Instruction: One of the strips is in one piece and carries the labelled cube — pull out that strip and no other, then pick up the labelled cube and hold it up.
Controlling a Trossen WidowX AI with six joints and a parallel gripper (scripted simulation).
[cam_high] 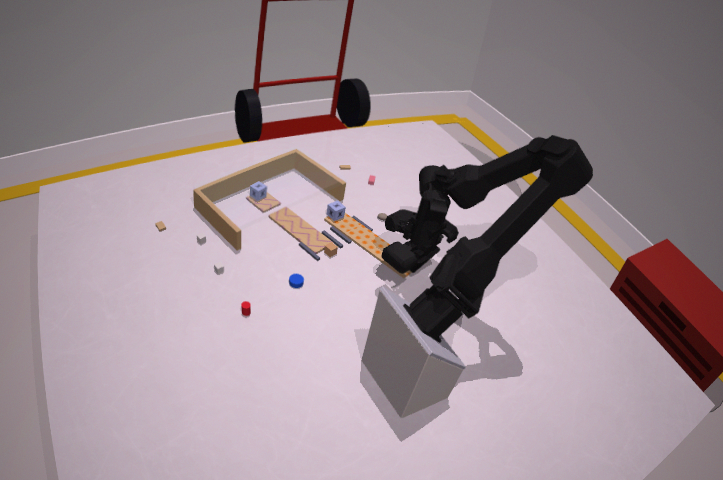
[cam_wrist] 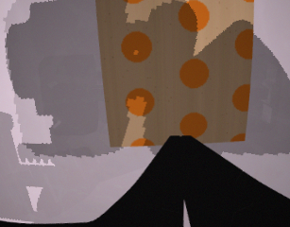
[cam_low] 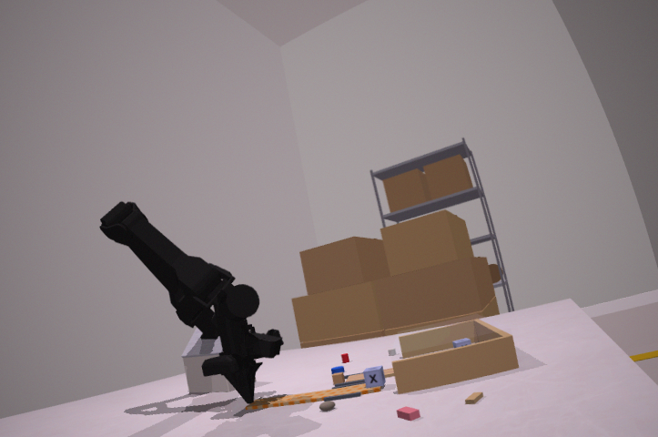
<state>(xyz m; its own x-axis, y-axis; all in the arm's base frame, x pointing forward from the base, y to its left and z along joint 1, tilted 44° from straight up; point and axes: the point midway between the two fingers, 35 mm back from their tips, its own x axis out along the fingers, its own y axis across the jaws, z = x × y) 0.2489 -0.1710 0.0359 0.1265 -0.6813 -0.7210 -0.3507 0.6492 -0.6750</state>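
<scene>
Right now the orange dotted strip is 11 cm ahead of my gripper tip and 5 cm to the left of it. Round my gripper tip: blue disc 4 cm ahead, 25 cm to the left; brown block 10 cm ahead, 15 cm to the left; pebble 19 cm ahead, 2 cm to the right.
</scene>
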